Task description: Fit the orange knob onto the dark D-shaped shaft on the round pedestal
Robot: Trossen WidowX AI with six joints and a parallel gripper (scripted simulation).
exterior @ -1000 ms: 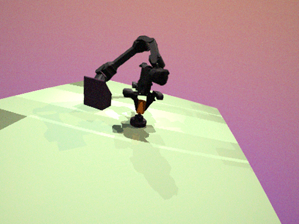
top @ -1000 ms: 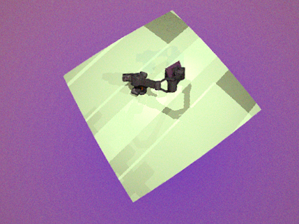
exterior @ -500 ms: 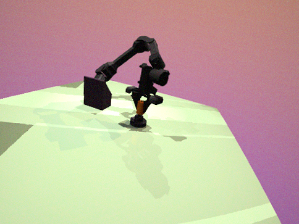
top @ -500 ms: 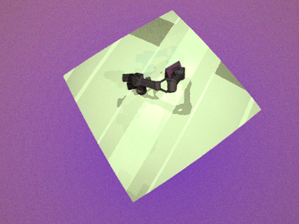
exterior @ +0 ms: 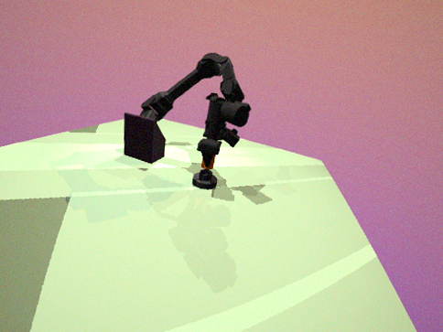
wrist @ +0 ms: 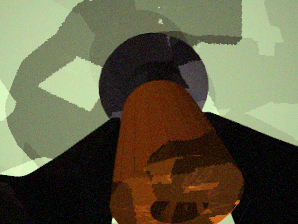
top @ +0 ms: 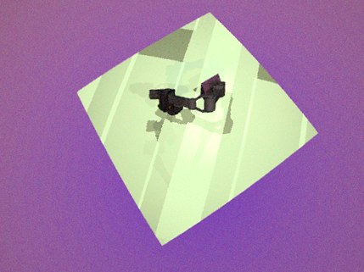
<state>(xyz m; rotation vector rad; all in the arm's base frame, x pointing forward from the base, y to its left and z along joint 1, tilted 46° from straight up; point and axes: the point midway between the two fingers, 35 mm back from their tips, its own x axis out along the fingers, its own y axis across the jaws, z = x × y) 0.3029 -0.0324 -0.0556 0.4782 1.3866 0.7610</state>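
Right now the orange knob is 2 cm above my gripper tip. Also, from my gripper tip: dark round pedestal (4 cm below).
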